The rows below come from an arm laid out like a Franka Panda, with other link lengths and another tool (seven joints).
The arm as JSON. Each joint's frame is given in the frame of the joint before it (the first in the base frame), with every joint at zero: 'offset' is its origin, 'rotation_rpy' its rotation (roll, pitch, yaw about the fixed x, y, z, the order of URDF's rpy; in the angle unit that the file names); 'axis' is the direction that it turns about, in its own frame. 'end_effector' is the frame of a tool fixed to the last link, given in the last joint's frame.
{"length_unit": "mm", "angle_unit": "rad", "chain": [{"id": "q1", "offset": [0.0, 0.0, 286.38], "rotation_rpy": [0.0, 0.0, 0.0], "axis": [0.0, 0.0, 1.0]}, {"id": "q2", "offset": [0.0, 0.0, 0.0], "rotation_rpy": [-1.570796, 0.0, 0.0], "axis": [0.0, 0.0, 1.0]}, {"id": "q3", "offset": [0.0, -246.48, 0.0], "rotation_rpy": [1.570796, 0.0, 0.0], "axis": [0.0, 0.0, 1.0]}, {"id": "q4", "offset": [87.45, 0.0, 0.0], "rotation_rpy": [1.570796, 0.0, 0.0], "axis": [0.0, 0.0, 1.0]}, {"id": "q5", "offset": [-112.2, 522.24, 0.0], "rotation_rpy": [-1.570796, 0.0, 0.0], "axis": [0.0, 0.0, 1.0]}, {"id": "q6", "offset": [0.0, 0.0, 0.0], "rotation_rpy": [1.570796, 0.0, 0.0], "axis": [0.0, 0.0, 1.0]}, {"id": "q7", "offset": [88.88, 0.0, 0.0], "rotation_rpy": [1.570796, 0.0, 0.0], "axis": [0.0, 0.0, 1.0]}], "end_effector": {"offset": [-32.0, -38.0, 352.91], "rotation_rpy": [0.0, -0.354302, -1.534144]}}
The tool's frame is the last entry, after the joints.
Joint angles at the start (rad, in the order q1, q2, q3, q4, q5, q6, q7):
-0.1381, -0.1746, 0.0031, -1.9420, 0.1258, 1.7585, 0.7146
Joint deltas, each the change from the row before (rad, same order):
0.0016, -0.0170, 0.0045, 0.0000, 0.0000, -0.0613, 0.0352
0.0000, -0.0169, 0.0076, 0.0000, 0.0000, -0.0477, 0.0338
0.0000, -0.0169, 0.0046, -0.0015, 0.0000, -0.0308, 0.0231
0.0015, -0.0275, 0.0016, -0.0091, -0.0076, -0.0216, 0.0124
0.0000, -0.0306, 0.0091, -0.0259, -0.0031, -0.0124, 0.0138
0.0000, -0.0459, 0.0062, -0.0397, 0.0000, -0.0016, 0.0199
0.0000, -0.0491, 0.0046, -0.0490, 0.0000, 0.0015, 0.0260
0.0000, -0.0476, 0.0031, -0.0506, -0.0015, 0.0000, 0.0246
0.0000, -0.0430, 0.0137, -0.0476, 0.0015, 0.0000, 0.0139
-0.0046, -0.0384, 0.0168, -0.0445, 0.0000, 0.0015, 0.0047
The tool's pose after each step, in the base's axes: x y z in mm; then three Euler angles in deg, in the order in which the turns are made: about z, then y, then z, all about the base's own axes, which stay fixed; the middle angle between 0 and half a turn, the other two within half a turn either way. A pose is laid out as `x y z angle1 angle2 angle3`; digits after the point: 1 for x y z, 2 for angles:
653.3 7.6 213.5 -22.63 161.10 -164.91
639.1 14.7 220.8 -24.25 159.19 -167.59
629.7 18.9 228.4 -24.74 158.16 -168.89
620.8 19.4 238.0 -23.60 157.75 -168.16
610.2 24.6 239.9 -22.97 157.11 -167.76
600.3 28.7 243.4 -22.09 157.15 -167.76
589.2 31.6 242.9 -21.28 156.98 -168.29
577.0 33.0 239.8 -20.52 156.56 -168.85
564.7 40.5 235.0 -19.69 156.09 -168.24
553.2 45.6 228.9 -18.48 155.61 -166.91

